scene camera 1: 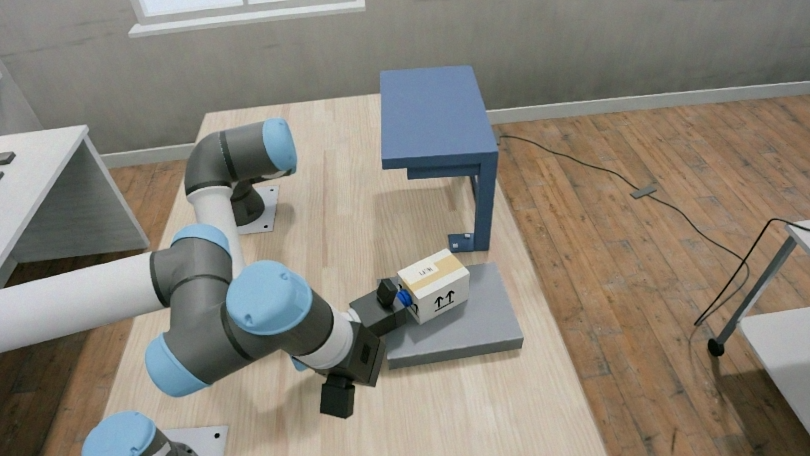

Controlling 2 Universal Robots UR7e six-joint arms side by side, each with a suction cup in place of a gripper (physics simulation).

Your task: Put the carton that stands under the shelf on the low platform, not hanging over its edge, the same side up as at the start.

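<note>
The white carton with a tan tape strip is upright, its tape side up and its printed arrows pointing up. It is over the back middle of the grey low platform, inside its edges in the picture. Whether its underside touches the platform is hard to tell. My left gripper has its blue suction cup against the carton's left side and is shut on it. The left forearm is hidden behind the right arm. My right gripper is to the lower left of the carton, apart from it, and shows no held thing; its cup is hidden.
The blue shelf stands behind the platform, its front leg and foot plate close behind the carton. The right arm's large joints stretch across the left of the wooden table. The left arm's base plate is at the back left.
</note>
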